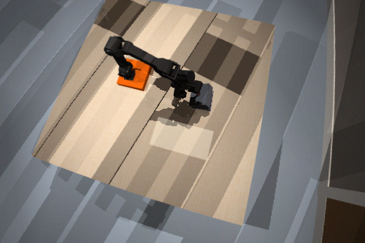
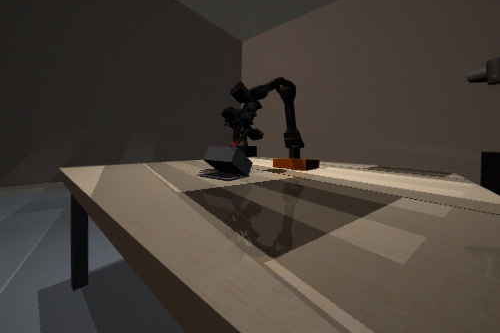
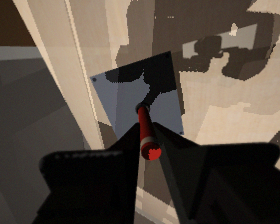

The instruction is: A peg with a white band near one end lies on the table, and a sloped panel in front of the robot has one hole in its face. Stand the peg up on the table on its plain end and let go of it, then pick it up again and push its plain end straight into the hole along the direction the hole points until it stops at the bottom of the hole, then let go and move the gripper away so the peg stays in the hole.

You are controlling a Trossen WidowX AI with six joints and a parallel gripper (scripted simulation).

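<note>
My gripper tip is 10 mm below the red peg and 10 mm past it. From my gripper tip the other things lie so: dark sloped panel: 70 mm below, 40 mm ahead.
</note>
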